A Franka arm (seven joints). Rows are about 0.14 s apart.
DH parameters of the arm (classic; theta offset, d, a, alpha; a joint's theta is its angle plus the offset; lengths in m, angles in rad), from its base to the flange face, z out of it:
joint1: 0 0.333 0 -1.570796
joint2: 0 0 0 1.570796
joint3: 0 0.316 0.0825 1.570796
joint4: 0 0 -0.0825 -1.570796
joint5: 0 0.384 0 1.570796
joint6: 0 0 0.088 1.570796
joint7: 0 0.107 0 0
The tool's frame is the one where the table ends.
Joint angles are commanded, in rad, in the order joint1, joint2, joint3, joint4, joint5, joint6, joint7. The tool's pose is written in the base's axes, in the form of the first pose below.
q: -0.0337, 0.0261, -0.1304, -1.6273, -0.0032, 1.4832, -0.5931
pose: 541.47, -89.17, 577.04, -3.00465, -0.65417, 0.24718
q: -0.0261, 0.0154, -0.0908, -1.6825, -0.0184, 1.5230, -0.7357
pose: 542.81, -65.48, 560.23, -2.93021, -0.93769, 0.25814
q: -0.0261, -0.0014, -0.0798, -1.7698, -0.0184, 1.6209, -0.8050
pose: 542.84, -59.62, 535.87, -2.89764, -1.06000, 0.21708
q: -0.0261, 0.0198, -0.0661, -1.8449, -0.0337, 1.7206, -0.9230
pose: 549.29, -53.70, 496.58, -2.82592, -1.25885, 0.22085
